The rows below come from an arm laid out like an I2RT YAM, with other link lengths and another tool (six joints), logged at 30 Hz.
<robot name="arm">
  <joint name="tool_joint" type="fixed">
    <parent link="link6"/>
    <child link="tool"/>
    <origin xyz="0.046 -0.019 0.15" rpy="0 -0.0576 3.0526"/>
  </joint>
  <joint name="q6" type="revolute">
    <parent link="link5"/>
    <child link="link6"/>
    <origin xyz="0.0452 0 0.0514" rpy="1.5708 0 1.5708"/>
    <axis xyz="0 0 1"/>
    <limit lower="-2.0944" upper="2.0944"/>
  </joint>
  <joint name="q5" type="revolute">
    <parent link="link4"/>
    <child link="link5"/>
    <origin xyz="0.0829 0.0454 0.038" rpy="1.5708 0 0"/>
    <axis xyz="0 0 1"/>
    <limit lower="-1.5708" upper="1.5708"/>
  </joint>
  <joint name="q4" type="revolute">
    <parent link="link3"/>
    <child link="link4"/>
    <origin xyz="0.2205 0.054 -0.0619"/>
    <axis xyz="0 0 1"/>
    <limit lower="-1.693" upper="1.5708"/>
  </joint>
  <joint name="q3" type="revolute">
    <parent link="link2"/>
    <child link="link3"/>
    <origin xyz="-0.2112 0 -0.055" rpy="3.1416 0 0"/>
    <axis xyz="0 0 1"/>
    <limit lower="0" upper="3.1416"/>
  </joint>
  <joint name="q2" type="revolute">
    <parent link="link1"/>
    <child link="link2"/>
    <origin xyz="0.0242 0.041 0.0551" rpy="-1.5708 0 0"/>
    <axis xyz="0 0 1"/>
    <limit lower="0" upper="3.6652"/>
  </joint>
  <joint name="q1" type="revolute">
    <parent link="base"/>
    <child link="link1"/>
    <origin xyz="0 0 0.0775"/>
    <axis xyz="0 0 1"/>
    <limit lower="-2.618" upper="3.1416"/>
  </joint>
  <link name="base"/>
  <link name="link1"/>
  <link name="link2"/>
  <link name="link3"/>
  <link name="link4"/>
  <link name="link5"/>
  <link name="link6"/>
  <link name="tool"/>
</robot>
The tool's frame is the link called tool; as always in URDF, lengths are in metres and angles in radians.
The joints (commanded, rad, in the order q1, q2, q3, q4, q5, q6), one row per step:
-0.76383 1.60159 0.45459 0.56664 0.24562 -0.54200
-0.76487 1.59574 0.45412 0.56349 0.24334 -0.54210
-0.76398 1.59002 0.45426 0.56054 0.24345 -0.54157
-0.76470 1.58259 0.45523 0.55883 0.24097 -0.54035
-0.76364 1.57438 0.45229 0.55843 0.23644 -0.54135
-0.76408 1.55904 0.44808 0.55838 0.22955 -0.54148
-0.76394 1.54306 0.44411 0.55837 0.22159 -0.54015
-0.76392 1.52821 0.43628 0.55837 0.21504 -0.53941
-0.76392 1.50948 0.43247 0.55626 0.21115 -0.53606
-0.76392 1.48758 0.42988 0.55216 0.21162 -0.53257
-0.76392 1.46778 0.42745 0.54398 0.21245 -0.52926
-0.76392 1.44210 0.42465 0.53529 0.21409 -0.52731
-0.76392 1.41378 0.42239 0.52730 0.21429 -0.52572
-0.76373 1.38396 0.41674 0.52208 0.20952 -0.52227
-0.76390 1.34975 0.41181 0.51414 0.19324 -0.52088
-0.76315 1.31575 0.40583 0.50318 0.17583 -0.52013
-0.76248 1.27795 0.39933 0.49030 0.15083 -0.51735
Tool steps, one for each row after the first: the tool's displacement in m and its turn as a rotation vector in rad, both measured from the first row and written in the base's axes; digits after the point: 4 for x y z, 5 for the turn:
0.0000 0.0000 0.0012 -0.00068 -0.00240 0.00092
0.0004 0.0000 0.0028 -0.00252 -0.00485 0.00144
0.0010 -0.0004 0.0055 -0.00567 -0.01151 0.00216
0.0020 0.0004 0.0073 -0.00768 -0.01598 0.00757
0.0030 0.0010 0.0113 -0.01277 -0.02641 0.01304
0.0044 0.0017 0.0156 -0.01749 -0.03893 0.01929
0.0047 0.0031 0.0181 -0.01956 -0.04689 0.02454
0.0051 0.0035 0.0231 -0.02557 -0.05990 0.02626
0.0050 0.0033 0.0294 -0.03486 -0.07317 0.02428
0.0044 0.0034 0.0340 -0.04013 -0.08189 0.02203
0.0038 0.0035 0.0406 -0.04979 -0.09292 0.01986
0.0036 0.0036 0.0486 -0.06177 -0.10696 0.01917
0.0037 0.0046 0.0562 -0.07168 -0.12472 0.02214
0.0057 0.0067 0.0647 -0.08016 -0.14632 0.03596
0.0078 0.0096 0.0719 -0.08562 -0.16461 0.05207
0.0107 0.0135 0.0796 -0.08856 -0.18755 0.07409

